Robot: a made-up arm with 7 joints. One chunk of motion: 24 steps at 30 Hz.
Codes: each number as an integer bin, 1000 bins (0 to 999) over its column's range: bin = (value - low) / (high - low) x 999, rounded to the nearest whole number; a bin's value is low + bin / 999 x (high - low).
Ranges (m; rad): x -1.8..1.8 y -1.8..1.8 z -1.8..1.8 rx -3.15..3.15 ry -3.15..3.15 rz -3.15..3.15
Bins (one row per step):
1: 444 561 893 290 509 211
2: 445 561 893 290 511 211
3: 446 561 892 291 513 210
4: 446 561 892 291 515 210
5: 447 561 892 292 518 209
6: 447 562 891 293 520 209
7: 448 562 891 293 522 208
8: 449 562 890 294 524 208
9: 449 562 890 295 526 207
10: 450 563 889 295 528 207
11: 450 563 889 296 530 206
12: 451 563 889 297 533 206
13: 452 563 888 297 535 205
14: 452 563 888 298 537 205
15: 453 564 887 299 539 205
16: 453 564 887 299 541 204
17: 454 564 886 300 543 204
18: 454 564 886 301 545 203
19: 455 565 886 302 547 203
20: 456 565 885 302 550 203
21: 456 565 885 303 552 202
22: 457 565 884 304 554 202
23: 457 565 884 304 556 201
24: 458 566 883 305 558 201
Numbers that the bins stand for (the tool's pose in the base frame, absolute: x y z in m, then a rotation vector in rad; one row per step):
1: -0.2000 0.2216 1.4180 -1.3212 0.0599 -1.8194
2: -0.1964 0.2216 1.4180 -1.3212 0.0725 -1.8194
3: -0.1928 0.2216 1.4144 -1.3149 0.0851 -1.8257
4: -0.1928 0.2216 1.4144 -1.3149 0.0977 -1.8257
5: -0.1892 0.2216 1.4144 -1.3086 0.1167 -1.8320
6: -0.1892 0.2252 1.4108 -1.3023 0.1293 -1.8320
7: -0.1856 0.2252 1.4108 -1.3023 0.1419 -1.8383
8: -0.1820 0.2252 1.4072 -1.2959 0.1545 -1.8383
9: -0.1820 0.2252 1.4072 -1.2896 0.1671 -1.8446
10: -0.1784 0.2288 1.4036 -1.2896 0.1797 -1.8446
11: -0.1784 0.2288 1.4036 -1.2833 0.1923 -1.8509
12: -0.1748 0.2288 1.4036 -1.2770 0.2113 -1.8509
13: -0.1712 0.2288 1.4000 -1.2770 0.2239 -1.8572
14: -0.1712 0.2288 1.4000 -1.2707 0.2365 -1.8572
15: -0.1676 0.2324 1.3964 -1.2644 0.2491 -1.8572
16: -0.1676 0.2324 1.3964 -1.2644 0.2617 -1.8635
17: -0.1640 0.2324 1.3928 -1.2581 0.2743 -1.8635
18: -0.1640 0.2324 1.3928 -1.2518 0.2869 -1.8698
19: -0.1604 0.2360 1.3928 -1.2455 0.2995 -1.8698
20: -0.1568 0.2360 1.3892 -1.2455 0.3185 -1.8698
21: -0.1568 0.2360 1.3892 -1.2392 0.3311 -1.8761
22: -0.1532 0.2360 1.3856 -1.2329 0.3437 -1.8761
23: -0.1532 0.2360 1.3856 -1.2329 0.3563 -1.8824
24: -0.1495 0.2396 1.3820 -1.2266 0.3689 -1.8824

